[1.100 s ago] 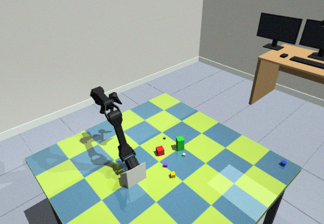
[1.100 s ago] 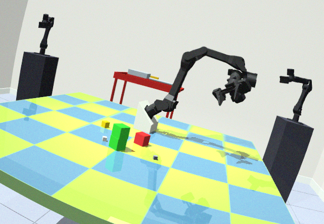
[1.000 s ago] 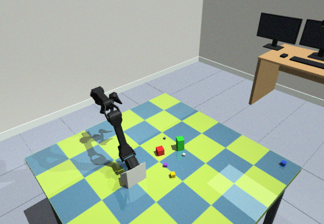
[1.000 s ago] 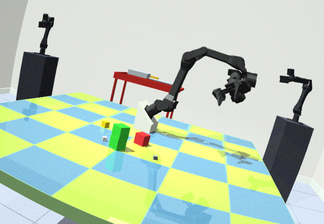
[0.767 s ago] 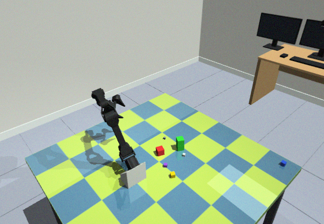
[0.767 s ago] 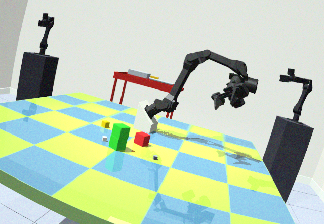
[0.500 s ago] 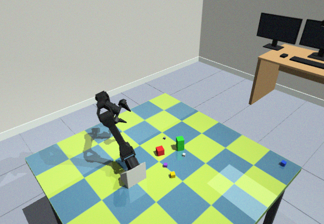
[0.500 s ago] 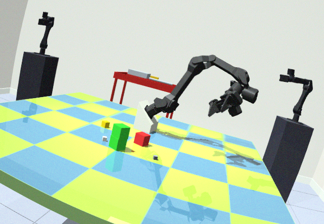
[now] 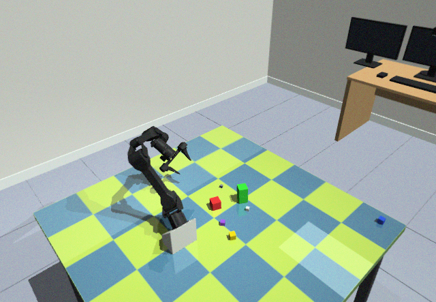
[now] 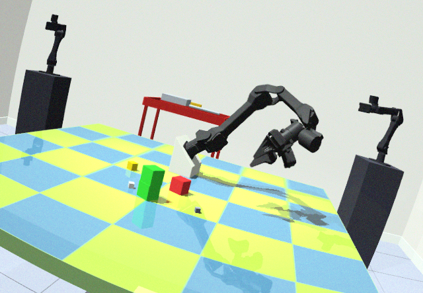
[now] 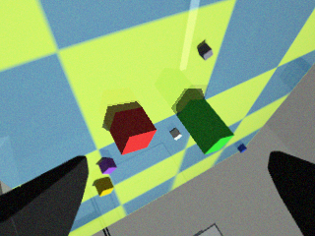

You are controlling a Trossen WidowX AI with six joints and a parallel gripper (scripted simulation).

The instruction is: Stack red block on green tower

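Now: gripper tip 20 cm to the left of the red block, 13 cm above it and 1 cm short of it. Round my gripper tip: grey block: 15 cm below, 14 cm ahead, 12 cm to the right; white block: 34 cm to the right, 15 cm below, 10 cm ahead; purple block: 31 cm to the right, 15 cm below, 6 cm behind.
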